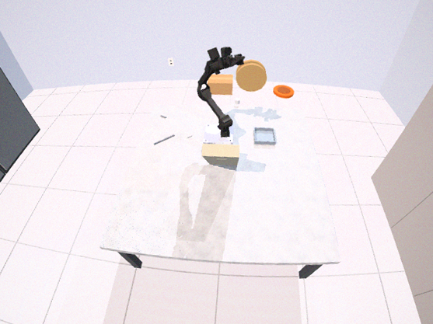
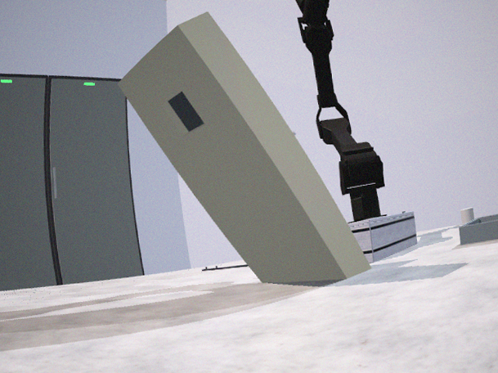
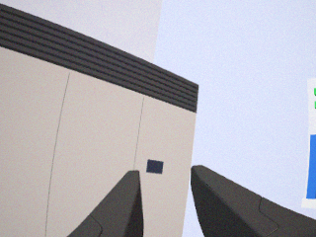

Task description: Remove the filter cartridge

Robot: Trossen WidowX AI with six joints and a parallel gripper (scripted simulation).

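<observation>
Right now my gripper tip is 390 mm above the round filter cartridge, 300 mm short of it and 120 mm to the left of it. From my gripper tip the other things lie so: grey tray: 650 mm below, 190 mm to the left, 100 mm behind.
</observation>
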